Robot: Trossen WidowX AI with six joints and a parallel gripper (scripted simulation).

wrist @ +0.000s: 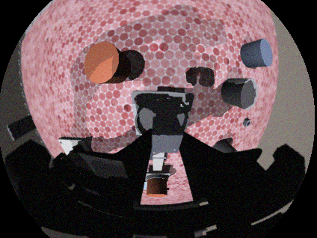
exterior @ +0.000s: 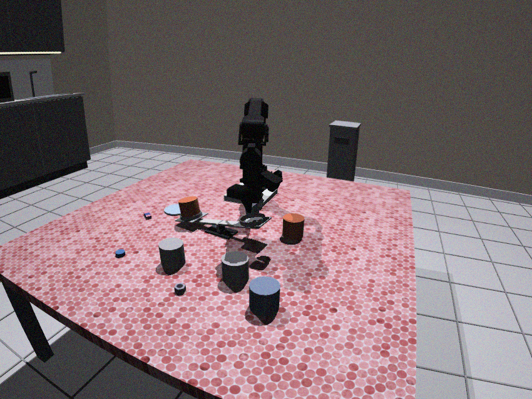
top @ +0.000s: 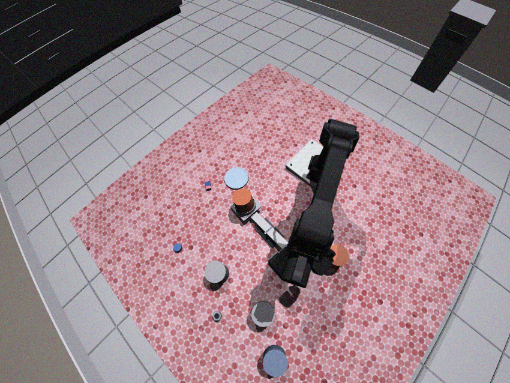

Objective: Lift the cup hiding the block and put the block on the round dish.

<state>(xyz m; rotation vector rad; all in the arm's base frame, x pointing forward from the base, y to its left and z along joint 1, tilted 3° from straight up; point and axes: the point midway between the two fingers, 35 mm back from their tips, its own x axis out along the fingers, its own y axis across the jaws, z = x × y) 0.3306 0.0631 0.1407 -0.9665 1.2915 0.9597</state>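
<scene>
Now: gripper tip 17 cm past the round dish, 35 cm to the left of it and 11 cm above it. Also, from my gripper tip: grey block right at my gripper tip; then blue disc 18 cm ahead, 38 cm to the right, 10 cm below; then nut 29 cm ahead, 12 cm to the right, 10 cm below.
</scene>
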